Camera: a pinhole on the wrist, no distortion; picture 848 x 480 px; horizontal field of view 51.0 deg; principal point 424.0 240.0 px. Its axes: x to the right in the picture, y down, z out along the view. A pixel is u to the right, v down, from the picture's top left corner.
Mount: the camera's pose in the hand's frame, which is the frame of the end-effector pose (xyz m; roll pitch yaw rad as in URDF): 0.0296 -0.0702 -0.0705 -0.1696 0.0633 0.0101
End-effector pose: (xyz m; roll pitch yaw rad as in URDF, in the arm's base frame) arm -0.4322 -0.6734 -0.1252 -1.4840 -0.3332 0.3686
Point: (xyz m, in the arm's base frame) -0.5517 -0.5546 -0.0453
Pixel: 91 33
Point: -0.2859 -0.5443 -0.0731
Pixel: outside the picture
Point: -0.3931 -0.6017 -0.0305
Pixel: 775 124
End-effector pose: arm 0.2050 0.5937 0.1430 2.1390 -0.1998 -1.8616
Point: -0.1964 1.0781 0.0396
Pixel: outside the picture
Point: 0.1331 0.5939 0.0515
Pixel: 232 232
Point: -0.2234 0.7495 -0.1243
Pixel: 207 240
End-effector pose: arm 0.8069 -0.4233 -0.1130 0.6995 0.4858 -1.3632
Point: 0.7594 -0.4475 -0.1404
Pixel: 327 279
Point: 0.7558 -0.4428 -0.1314
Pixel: 247 284
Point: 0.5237 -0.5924 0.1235
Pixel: 279 85
